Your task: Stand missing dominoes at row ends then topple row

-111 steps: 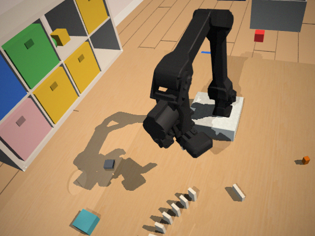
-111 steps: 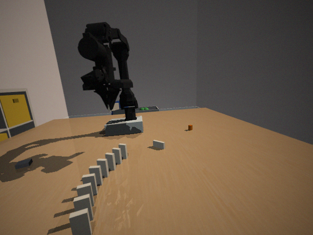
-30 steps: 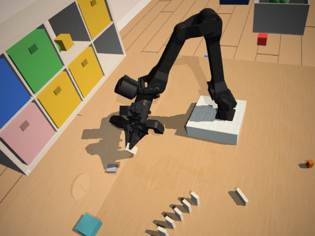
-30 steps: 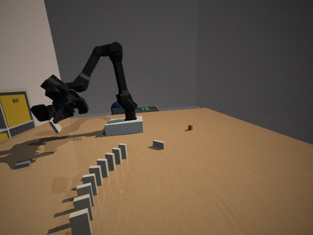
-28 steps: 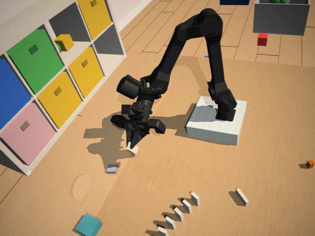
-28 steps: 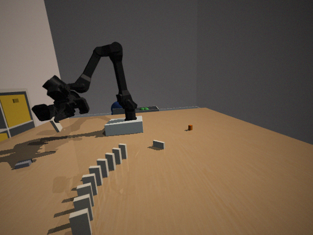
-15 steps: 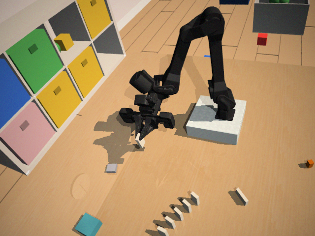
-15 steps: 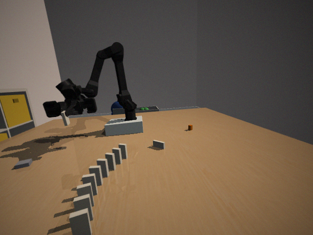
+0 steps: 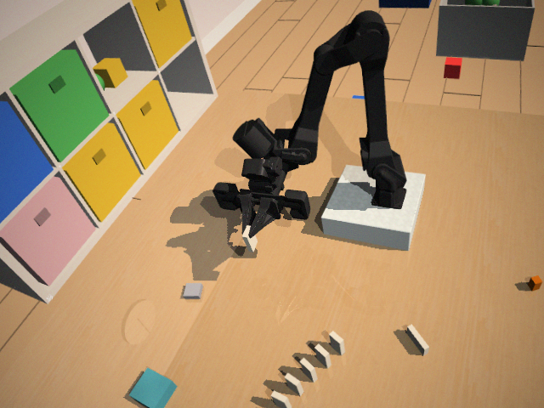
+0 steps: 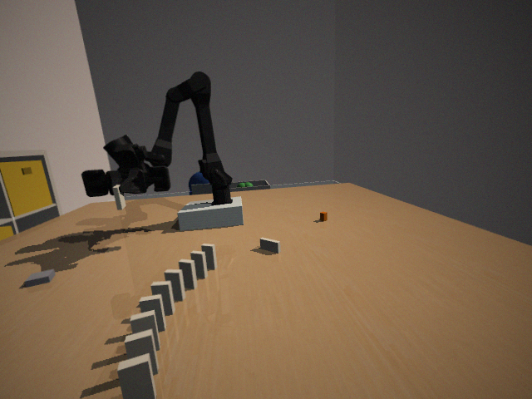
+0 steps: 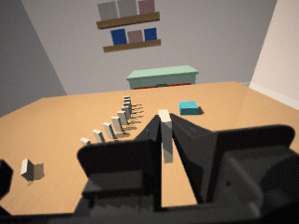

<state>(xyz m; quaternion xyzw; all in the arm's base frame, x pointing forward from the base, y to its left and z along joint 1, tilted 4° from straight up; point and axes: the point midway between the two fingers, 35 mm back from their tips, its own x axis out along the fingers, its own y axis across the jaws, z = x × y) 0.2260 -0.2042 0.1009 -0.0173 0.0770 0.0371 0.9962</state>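
The flat grey block lies 6 cm ahead of my gripper tip, 14 cm to the right of it and 15 cm below it. Round my gripper tip: teal cube 28 cm ahead, 10 cm to the right, 15 cm below; then orange cube 13 cm behind, 51 cm to the left, 15 cm below.
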